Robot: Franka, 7 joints.
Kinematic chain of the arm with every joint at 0, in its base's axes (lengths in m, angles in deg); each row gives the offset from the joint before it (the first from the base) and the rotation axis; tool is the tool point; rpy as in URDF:
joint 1: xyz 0 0 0.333 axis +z
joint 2: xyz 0 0 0 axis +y
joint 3: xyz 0 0 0.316 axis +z
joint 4: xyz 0.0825 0 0 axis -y
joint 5: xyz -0.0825 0 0.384 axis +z
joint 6: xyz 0 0 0 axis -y
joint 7: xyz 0.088 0 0 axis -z
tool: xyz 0 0 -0.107 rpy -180 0 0
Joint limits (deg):
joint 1: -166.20..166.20
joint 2: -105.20..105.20
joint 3: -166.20..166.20
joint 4: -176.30..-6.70
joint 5: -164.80..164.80
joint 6: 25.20..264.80
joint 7: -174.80..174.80
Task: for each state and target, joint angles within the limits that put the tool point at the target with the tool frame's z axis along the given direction. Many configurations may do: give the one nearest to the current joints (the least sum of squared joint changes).
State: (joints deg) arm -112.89 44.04 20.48 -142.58 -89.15 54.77 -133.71
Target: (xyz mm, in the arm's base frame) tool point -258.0 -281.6 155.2 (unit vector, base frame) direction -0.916 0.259 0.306
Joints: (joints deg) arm -125.24 26.83 11.28 -148.09 -101.89 68.22 -133.71
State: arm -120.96 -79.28 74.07 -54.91 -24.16 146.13 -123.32
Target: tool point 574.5 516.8 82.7 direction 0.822 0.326 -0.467
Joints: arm -113.00 -90.01 119.28 -60.07 -33.45 190.40 -123.32
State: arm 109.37 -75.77 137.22 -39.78 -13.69 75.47 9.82
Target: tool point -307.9 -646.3 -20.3 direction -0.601 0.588 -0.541
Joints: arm 82.87 -97.96 140.93 -30.58 -7.93 94.86 9.82
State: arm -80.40 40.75 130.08 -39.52 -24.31 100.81 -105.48
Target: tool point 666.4 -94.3 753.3 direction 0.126 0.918 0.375
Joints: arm -45.53 77.33 125.76 -58.67 -2.04 120.55 -105.48
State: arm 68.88 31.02 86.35 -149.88 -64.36 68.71 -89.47
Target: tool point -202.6 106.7 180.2 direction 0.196 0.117 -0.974
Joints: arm 32.01 60.41 90.57 -175.97 -87.96 106.30 -89.47
